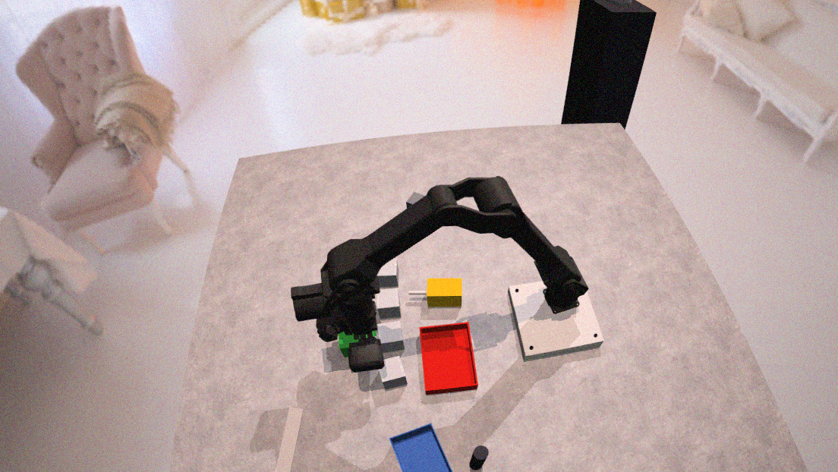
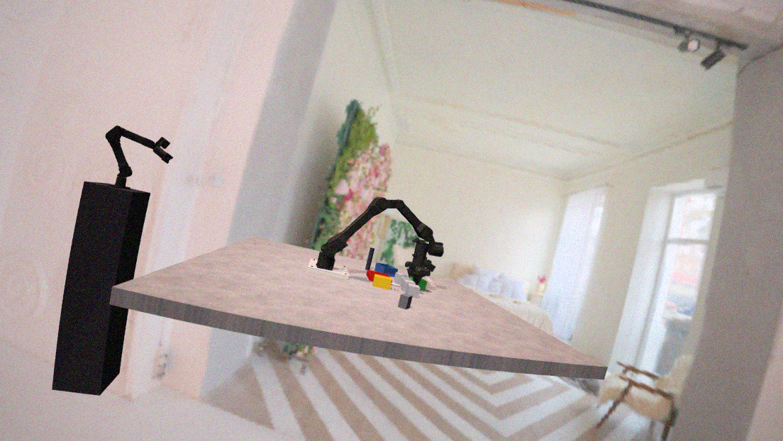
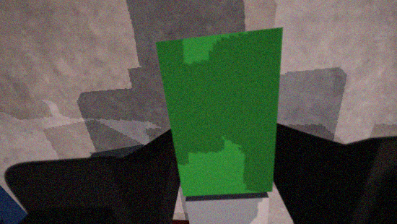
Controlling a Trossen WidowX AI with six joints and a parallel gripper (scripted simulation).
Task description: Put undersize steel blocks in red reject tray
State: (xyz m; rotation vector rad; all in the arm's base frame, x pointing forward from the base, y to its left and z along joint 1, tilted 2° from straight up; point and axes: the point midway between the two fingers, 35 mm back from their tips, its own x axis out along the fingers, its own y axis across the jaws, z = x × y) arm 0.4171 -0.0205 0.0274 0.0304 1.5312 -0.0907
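Right now the green GO gauge is 10 mm behind my gripper tip and 20 mm above it. Also, from my gripper tip: blue tray: 50 mm behind, 270 mm to the left; red reject tray: 150 mm behind, 80 mm to the left; yellow gauge: 150 mm behind, 80 mm to the right, 10 mm above.
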